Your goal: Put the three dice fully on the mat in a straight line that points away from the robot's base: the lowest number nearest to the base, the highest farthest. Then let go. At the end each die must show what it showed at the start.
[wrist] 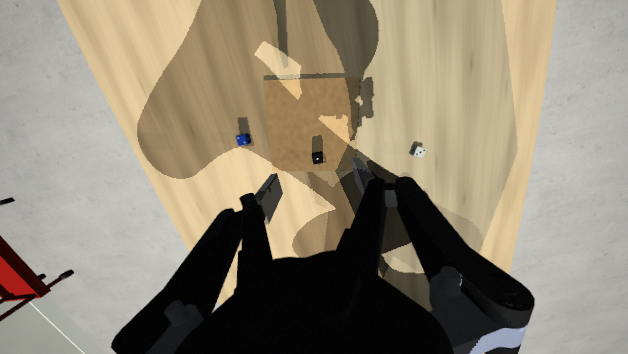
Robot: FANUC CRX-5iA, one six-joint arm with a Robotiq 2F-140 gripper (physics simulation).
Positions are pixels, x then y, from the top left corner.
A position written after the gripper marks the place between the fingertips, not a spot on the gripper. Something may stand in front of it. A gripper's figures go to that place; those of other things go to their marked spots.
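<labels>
The gripper [315, 176] is 22 cm from the lens, while a square brown mat [304, 116] sits 29 cm from the lens.
</labels>
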